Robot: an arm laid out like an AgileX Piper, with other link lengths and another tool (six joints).
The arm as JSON. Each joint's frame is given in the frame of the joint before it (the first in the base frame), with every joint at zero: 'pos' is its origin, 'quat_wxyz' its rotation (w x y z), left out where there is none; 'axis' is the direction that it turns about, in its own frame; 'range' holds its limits. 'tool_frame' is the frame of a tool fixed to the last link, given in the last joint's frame.
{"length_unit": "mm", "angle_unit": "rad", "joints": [
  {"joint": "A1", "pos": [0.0, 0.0, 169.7], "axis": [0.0, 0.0, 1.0], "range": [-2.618, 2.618]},
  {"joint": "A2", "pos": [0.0, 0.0, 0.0], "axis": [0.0, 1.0, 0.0], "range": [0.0, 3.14]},
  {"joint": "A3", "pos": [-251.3, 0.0, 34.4], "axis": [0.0, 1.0, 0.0], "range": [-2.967, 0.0]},
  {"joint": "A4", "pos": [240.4, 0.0, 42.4], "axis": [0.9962, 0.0, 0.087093], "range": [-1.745, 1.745]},
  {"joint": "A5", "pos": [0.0, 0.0, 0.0], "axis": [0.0, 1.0, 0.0], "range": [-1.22, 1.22]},
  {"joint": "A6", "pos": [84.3, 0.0, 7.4], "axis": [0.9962, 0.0, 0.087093], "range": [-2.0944, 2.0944]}
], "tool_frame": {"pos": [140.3, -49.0, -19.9], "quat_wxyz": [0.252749, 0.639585, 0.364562, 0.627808]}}
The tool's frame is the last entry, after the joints.
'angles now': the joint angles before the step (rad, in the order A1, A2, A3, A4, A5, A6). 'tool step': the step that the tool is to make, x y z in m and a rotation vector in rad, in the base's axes. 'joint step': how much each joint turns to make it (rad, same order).
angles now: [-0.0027, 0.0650, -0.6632, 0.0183, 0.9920, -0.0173]
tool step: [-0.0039, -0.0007, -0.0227, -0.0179, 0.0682, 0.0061]
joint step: [0.0007, -0.0229, 0.0466, -0.0016, 0.0446, -0.0173]
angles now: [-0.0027, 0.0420, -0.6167, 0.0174, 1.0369, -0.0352]
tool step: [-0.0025, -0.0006, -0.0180, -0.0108, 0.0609, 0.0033]
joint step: [-0.0004, -0.0063, 0.0349, -0.0014, 0.0324, -0.0104]
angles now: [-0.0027, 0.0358, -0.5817, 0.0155, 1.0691, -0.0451]
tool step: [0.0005, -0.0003, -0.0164, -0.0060, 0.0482, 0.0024]
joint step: [-0.0004, -0.0001, 0.0412, -0.0003, 0.0072, -0.0065]
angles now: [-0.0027, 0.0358, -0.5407, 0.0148, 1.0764, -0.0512]
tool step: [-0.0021, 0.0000, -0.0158, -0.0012, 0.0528, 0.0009]
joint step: [-0.0002, 0.0001, 0.0330, 0.0002, 0.0196, -0.0016]
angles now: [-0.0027, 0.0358, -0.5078, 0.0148, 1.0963, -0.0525]
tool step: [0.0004, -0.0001, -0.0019, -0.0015, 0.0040, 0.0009]
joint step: [0.0008, -0.0001, 0.0064, -0.0008, -0.0023, -0.0010]
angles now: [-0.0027, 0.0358, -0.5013, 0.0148, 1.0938, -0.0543]
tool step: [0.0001, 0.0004, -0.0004, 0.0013, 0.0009, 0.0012]
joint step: [-0.0001, 0.0002, 0.0010, 0.0020, -0.0002, -0.0005]
